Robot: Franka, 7 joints.
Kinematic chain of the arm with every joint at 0, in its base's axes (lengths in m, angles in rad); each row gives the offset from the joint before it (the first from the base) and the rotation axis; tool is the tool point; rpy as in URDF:
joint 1: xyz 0 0 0.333 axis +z
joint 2: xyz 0 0 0 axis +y
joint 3: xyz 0 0 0.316 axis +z
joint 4: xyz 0.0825 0 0 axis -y
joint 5: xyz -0.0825 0 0.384 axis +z
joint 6: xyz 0 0 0 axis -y
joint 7: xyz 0.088 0 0 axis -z
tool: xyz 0 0 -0.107 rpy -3.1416 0 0
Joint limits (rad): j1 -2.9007..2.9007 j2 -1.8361..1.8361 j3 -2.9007..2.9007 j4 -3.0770..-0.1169 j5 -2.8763..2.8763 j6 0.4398..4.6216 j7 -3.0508..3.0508
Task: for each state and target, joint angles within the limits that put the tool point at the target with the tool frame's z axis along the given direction. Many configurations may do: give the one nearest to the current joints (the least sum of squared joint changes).
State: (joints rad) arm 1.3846 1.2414 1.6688 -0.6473 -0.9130 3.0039 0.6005
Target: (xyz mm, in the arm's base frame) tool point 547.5 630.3 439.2 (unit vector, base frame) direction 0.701 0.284 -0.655
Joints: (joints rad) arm 0.8136 1.3620 1.0266 -0.1196 -1.4852 2.1524 0.6005
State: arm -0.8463 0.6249 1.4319 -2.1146 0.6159 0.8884 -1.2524
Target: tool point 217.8 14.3 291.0 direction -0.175 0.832 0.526
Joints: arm -1.3669 -0.0687 0.8708 -2.9006 1.0311 0.8068 -1.2524
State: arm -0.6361 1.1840 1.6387 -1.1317 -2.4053 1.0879 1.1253
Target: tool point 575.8 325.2 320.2 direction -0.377 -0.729 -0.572
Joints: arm 0.0228 1.4455 1.6976 -0.9820 -1.6862 0.4398 1.1253
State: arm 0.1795 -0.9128 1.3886 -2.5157 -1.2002 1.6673 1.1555
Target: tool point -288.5 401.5 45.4 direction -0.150 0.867 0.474
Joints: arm 0.3048 -1.4551 2.2722 -2.1470 -1.7209 1.9074 1.1555
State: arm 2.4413 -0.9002 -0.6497 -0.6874 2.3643 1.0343 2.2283
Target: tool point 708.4 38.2 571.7 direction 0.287 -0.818 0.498
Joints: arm 2.4926 -1.5363 -1.2728 -1.4505 2.4875 1.3414 2.2283
